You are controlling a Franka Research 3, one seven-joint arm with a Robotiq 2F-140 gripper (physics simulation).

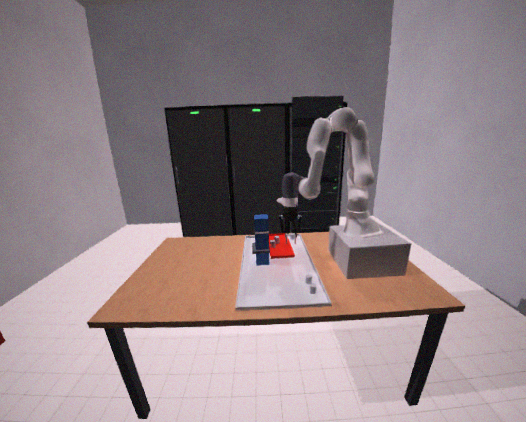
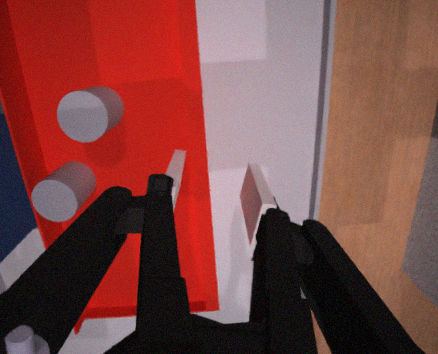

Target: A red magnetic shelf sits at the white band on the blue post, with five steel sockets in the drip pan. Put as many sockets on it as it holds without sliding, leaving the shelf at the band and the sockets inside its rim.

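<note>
The red shelf point(image 1: 283, 251) point(image 2: 150, 115) lies beside the blue post point(image 1: 261, 223) point(image 2: 9, 200). A pale band point(image 1: 261, 232) crosses the post; I cannot tell the shelf's exact height against it. Two grey sockets, one point(image 1: 277, 239) point(image 2: 85, 115) and another point(image 1: 272, 243) point(image 2: 56, 199), stand inside the shelf's rim on the post side. Two more sockets, one point(image 1: 308, 279) and another point(image 1: 312, 289), stand in the drip pan point(image 1: 239, 285) point(image 2: 322, 100) at its near right. A pale shape point(image 1: 293, 236) at the pan's far end may be the fifth. My gripper point(image 1: 291, 238) point(image 2: 213, 174) is partly open and empty, above the shelf's right edge.
A dark grey bracket point(image 1: 257, 248) sits at the post's lower part. The wooden table point(image 1: 190, 280) point(image 2: 370, 165) surrounds the pan. The robot's grey base block point(image 1: 377, 261) stands on the table's right side, with dark cabinets point(image 1: 200, 175) behind.
</note>
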